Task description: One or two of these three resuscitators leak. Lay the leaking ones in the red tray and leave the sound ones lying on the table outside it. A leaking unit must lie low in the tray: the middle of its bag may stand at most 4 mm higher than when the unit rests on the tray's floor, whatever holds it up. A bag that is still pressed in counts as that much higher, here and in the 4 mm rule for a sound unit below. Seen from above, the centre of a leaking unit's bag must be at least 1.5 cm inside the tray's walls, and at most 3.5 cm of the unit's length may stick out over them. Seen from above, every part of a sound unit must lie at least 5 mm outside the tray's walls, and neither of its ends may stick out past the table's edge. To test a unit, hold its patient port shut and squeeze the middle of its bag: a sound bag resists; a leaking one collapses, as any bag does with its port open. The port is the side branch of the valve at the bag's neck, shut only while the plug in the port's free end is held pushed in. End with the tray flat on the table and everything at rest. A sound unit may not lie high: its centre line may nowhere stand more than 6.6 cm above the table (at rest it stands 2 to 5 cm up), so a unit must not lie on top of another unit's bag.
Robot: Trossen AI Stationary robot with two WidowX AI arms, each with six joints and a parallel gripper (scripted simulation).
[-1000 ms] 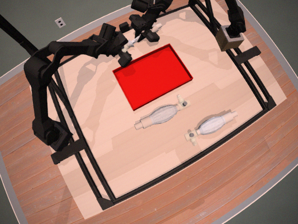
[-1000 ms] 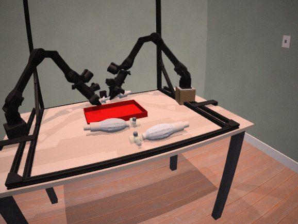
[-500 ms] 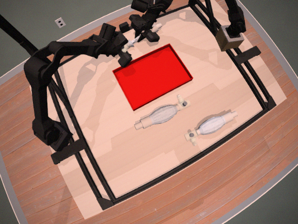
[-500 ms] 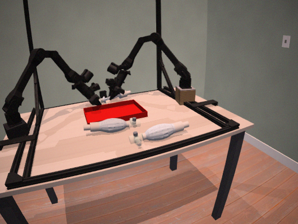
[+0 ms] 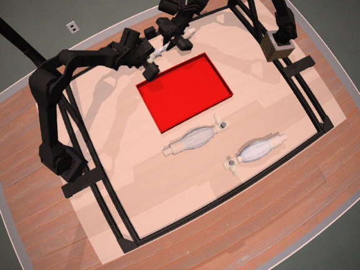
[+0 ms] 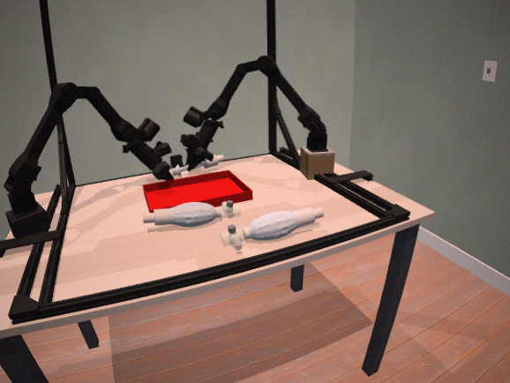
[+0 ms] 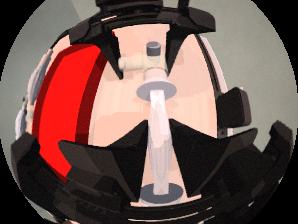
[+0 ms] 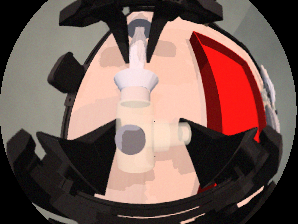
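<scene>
The red tray lies 21 cm ahead of my left hand, 5 cm to the right of it and 4 cm below it.
</scene>
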